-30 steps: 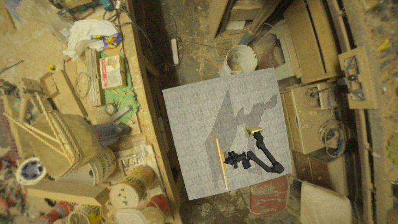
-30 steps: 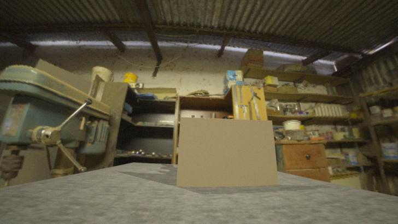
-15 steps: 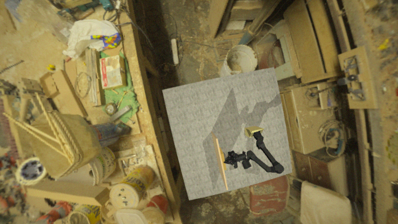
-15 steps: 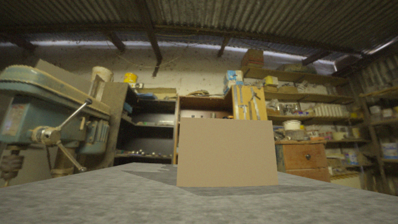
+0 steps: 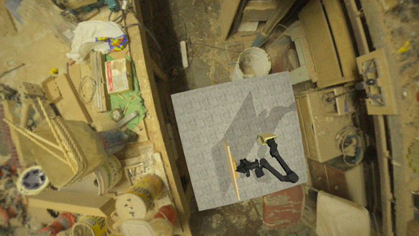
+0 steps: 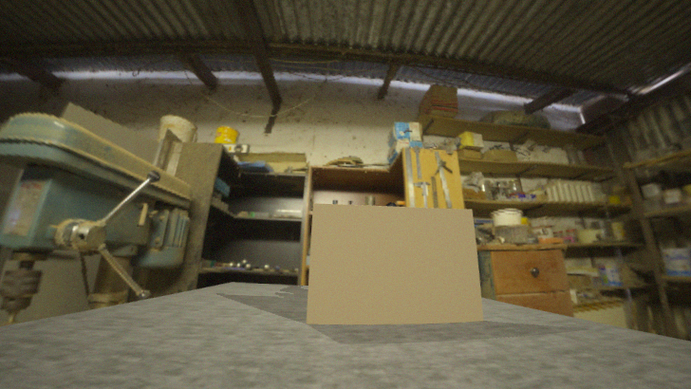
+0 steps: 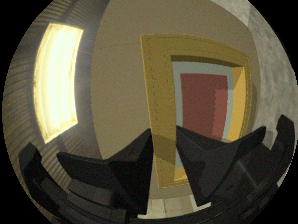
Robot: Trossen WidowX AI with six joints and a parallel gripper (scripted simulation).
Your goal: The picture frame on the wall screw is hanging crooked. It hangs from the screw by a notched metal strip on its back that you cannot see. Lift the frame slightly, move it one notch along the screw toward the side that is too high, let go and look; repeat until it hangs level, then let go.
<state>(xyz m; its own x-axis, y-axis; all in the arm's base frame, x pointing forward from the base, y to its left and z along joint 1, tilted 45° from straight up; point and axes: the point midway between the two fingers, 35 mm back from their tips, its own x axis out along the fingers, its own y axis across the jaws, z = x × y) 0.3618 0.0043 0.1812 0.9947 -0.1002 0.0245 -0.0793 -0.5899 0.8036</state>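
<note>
Right now my gripper tip is 50 mm above the picture frame, 10 mm to the left of it and 10 mm short of it. Round my gripper tip: tan wall panel 70 mm below, 20 mm ahead, 10 mm to the right.
</note>
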